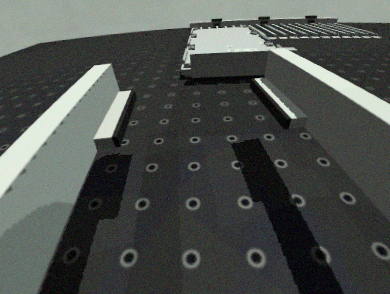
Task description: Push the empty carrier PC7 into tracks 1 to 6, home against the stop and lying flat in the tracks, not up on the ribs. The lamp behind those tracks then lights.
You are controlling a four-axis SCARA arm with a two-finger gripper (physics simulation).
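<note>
The carrier (227, 64), presumably PC7, has a pale top and a grey near wall. It lies ahead of the fingers at the upper middle, its right part partly hidden by the right finger. Its far end reaches the left part of the ribbed tracks (315, 31) and hides the ribs there. Whether it lies flat or touches the stop (240, 21) cannot be told. The left lamp (216, 21) behind it looks dark. My gripper (192, 73) is shut as far as it goes and empty, with a gap still showing between its pads, on the near side of the carrier.
The dark table (194, 182) with rows of ringed holes runs under the fingers up to the carrier. Two more dark lamps, a middle one (264, 19) and a right one (311, 19), stand on the stop. Uncovered ribs run to the right of the carrier.
</note>
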